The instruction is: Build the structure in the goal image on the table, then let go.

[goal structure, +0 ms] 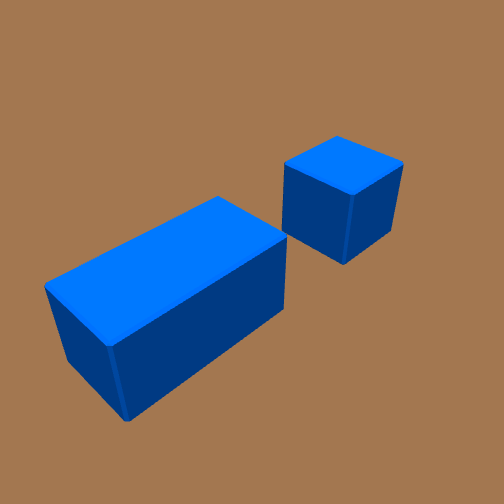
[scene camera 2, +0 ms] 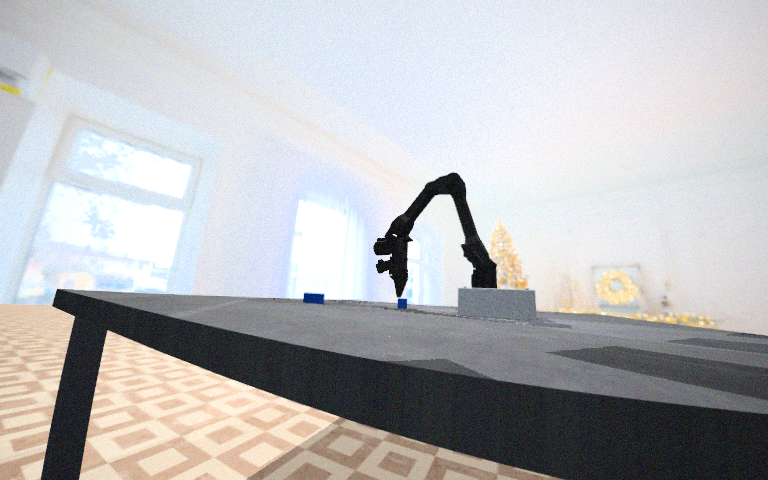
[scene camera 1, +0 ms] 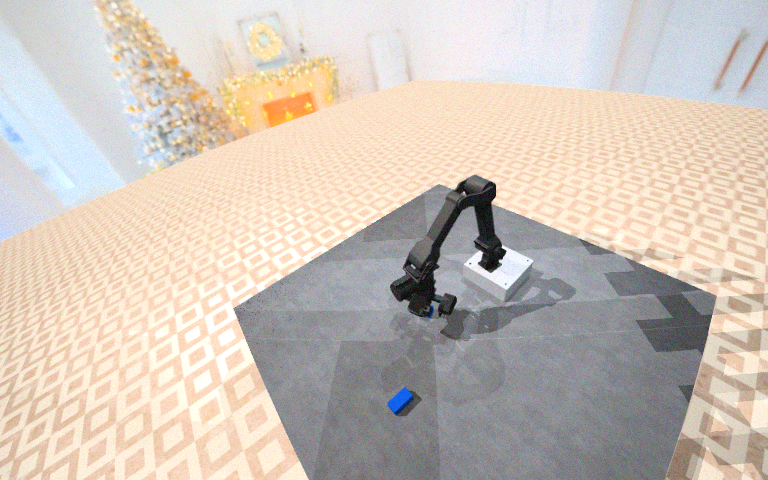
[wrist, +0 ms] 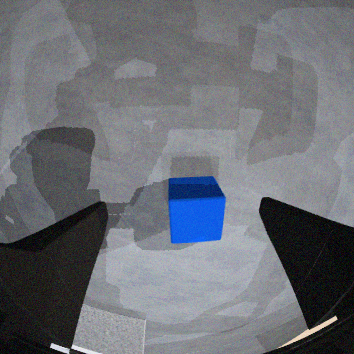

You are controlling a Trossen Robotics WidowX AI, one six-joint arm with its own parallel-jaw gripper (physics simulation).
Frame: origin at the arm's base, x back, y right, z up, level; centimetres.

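Seen in the pictures: gripper, fingertip midpoint: (scene camera 2: 398, 297) (wrist: 185, 208); arm's base at its link origin: (scene camera 2: 485, 289) (scene camera 1: 489, 264).
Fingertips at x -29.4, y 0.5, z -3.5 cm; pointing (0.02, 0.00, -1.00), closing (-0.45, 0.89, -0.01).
Observation:
Pixels of each thing's top centre, then the offset from my fingertips to it. Level surfaces: height alone.
- small blue cube at its top centre: (wrist: 196, 222) (scene camera 2: 402, 298) dx +0.8, dy +1.2, dz -0.4 cm
- blue oblong block at its top centre: (scene camera 1: 399, 399) (scene camera 2: 314, 293) dx -23.8, dy -17.8, dz -0.4 cm
- grey table at its surface level: dz -3.7 cm
A small blue cube (scene camera 2: 402, 303) (wrist: 197, 219) stands on the table below my gripper; in scene camera 1 a sliver of the blue cube (scene camera 1: 431, 311) shows, the rest hidden by the fingers. My gripper (scene camera 2: 400, 295) (wrist: 185, 208) is open, pointing down, its tips just above the cube. In the wrist view the cube lies between the two fingers, square to them, with a gap on each side. A blue oblong block (scene camera 1: 400, 400) (scene camera 2: 313, 298) lies flat on the table, well away from the gripper and farther from the arm's base.
The arm's pale box-shaped base (scene camera 1: 502, 276) (scene camera 2: 496, 303) (wrist: 111, 330) stands on the grey table (scene camera 1: 538, 396) (scene camera 2: 317, 333), near the cube. The table's dark edge (scene camera 2: 339, 379) runs along the front in scene camera 2. Shadows of the arm fall across the top.

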